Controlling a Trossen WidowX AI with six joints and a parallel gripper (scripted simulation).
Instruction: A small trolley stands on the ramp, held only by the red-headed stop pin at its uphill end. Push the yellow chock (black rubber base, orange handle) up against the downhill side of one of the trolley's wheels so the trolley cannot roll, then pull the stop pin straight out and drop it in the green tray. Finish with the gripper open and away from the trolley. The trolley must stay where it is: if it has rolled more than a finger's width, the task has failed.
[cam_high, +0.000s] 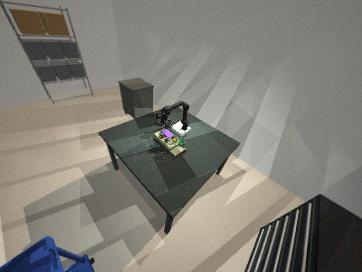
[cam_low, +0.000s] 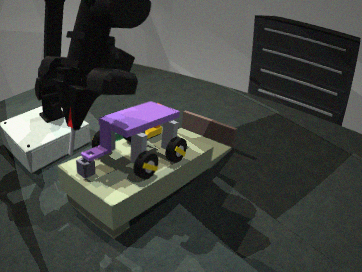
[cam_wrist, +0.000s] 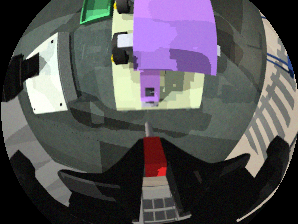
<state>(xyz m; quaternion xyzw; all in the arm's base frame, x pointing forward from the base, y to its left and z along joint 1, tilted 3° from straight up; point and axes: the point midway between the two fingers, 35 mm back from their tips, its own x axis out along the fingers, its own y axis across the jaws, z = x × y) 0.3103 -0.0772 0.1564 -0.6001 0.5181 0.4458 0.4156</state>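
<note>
My gripper tip is 21 cm to the right of the green tray, 18 cm above it and 14 cm past it. Round my gripper tip: trolley 13 cm to the left, 6 cm below, 1 cm ahead; red-headed stop pin right at my gripper tip; ramp 13 cm below, 12 cm to the left, 1 cm ahead.
</note>
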